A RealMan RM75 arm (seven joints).
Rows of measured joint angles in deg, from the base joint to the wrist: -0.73 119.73 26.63 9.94 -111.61 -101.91 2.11; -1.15 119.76 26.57 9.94 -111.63 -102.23 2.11; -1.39 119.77 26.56 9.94 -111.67 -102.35 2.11; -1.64 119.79 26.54 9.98 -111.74 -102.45 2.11; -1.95 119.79 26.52 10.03 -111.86 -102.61 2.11; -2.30 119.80 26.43 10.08 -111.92 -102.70 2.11; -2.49 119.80 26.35 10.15 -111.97 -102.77 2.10; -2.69 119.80 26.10 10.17 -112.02 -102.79 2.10; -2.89 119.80 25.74 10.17 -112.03 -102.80 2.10; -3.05 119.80 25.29 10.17 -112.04 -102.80 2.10; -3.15 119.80 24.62 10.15 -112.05 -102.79 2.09; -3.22 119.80 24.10 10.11 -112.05 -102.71 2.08; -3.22 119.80 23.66 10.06 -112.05 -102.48 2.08; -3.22 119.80 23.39 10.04 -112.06 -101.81 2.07; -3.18 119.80 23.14 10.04 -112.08 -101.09 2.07; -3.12 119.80 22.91 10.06 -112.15 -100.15 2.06; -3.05 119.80 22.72 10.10 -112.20 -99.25 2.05; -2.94 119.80 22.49 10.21 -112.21 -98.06 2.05; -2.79 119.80 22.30 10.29 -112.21 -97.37 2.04; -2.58 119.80 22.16 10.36 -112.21 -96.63 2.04; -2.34 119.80 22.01 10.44 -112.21 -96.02 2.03; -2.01 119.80 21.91 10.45 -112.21 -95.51 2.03; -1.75 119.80 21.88 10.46 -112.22 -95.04 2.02; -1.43 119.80 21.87 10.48 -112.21 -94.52 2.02
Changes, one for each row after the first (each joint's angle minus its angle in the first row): -0.42 0.03 -0.06 0.00 -0.02 -0.32 0.00; -0.66 0.04 -0.07 0.00 -0.06 -0.44 0.00; -0.91 0.06 -0.09 0.04 -0.13 -0.54 0.00; -1.22 0.06 -0.11 0.09 -0.25 -0.70 0.00; -1.57 0.07 -0.20 0.14 -0.31 -0.79 0.00; -1.76 0.07 -0.28 0.21 -0.36 -0.86 -0.01; -1.96 0.07 -0.53 0.23 -0.41 -0.88 -0.01; -2.16 0.07 -0.89 0.23 -0.42 -0.89 -0.01; -2.32 0.07 -1.34 0.23 -0.43 -0.89 -0.01; -2.42 0.07 -2.01 0.21 -0.44 -0.88 -0.02; -2.49 0.07 -2.53 0.17 -0.44 -0.80 -0.03; -2.49 0.07 -2.97 0.12 -0.44 -0.57 -0.03; -2.49 0.07 -3.24 0.10 -0.45 0.10 -0.04; -2.45 0.07 -3.49 0.10 -0.47 0.82 -0.04; -2.39 0.07 -3.72 0.12 -0.54 1.76 -0.05; -2.32 0.07 -3.91 0.16 -0.59 2.66 -0.06; -2.21 0.07 -4.14 0.27 -0.60 3.85 -0.06; -2.06 0.07 -4.33 0.35 -0.60 4.54 -0.07; -1.85 0.07 -4.47 0.42 -0.60 5.28 -0.07; -1.61 0.07 -4.62 0.50 -0.60 5.89 -0.08; -1.28 0.07 -4.72 0.51 -0.60 6.40 -0.08; -1.02 0.07 -4.75 0.52 -0.61 6.87 -0.09; -0.70 0.07 -4.76 0.54 -0.60 7.39 -0.09
